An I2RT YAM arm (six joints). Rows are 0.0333 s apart.
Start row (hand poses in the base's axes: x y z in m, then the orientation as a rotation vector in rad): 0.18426, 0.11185, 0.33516, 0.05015, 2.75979, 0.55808
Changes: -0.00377, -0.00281, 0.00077, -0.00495, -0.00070, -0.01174; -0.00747, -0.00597, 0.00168, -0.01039, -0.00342, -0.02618; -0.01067, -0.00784, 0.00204, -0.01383, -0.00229, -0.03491; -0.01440, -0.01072, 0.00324, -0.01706, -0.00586, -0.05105; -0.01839, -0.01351, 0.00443, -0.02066, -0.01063, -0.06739; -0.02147, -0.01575, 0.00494, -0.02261, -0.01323, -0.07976; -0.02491, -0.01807, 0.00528, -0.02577, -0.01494, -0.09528; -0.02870, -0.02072, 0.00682, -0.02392, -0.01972, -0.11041; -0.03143, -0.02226, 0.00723, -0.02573, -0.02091, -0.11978; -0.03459, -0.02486, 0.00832, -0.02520, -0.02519, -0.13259; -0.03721, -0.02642, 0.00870, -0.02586, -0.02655, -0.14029; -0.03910, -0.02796, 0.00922, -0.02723, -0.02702, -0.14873; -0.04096, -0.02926, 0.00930, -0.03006, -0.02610, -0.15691; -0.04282, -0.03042, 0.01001, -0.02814, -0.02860, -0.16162; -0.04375, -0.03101, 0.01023, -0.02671, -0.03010, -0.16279; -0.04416, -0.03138, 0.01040, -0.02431, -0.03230, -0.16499; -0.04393, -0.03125, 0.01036, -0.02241, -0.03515, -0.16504; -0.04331, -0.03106, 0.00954, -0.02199, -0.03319, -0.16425; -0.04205, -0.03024, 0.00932, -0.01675, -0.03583, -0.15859; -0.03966, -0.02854, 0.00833, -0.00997, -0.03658, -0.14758
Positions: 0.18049, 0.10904, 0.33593, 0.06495, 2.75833, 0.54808; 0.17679, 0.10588, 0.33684, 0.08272, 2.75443, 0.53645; 0.17359, 0.10401, 0.33720, 0.09423, 2.75473, 0.52953; 0.16986, 0.10113, 0.33840, 0.11449, 2.74888, 0.52041; 0.16587, 0.09834, 0.33959, 0.13447, 2.74177, 0.51058; 0.16279, 0.09610, 0.34010, 0.15004, 2.73707, 0.50433; 0.15935, 0.09378, 0.34044, 0.16983, 2.73272, 0.49566; 0.15556, 0.09113, 0.34198, 0.18920, 2.72414, 0.49363; 0.15283, 0.08959, 0.34239, 0.20104, 2.72119, 0.48851; 0.14967, 0.08699, 0.34348, 0.21701, 2.71380, 0.48534; 0.14705, 0.08543, 0.34386, 0.22676, 2.71072, 0.48221; 0.14516, 0.08389, 0.34438, 0.23763, 2.70844, 0.47801; 0.14330, 0.08259, 0.34446, 0.24826, 2.70787, 0.47203; 0.14144, 0.08143, 0.34517, 0.25416, 2.70377, 0.47312; 0.14051, 0.08084, 0.34539, 0.25555, 2.70168, 0.47459; 0.14010, 0.08047, 0.34556, 0.25829, 2.69841, 0.47703; 0.14033, 0.08060, 0.34552, 0.25781, 2.69522, 0.47930; 0.14095, 0.08079, 0.34470, 0.25752, 2.69719, 0.48030; 0.14221, 0.08161, 0.34448, 0.25025, 2.69488, 0.48868; 0.14460, 0.08331, 0.34349, 0.23681, 2.69532, 0.50079
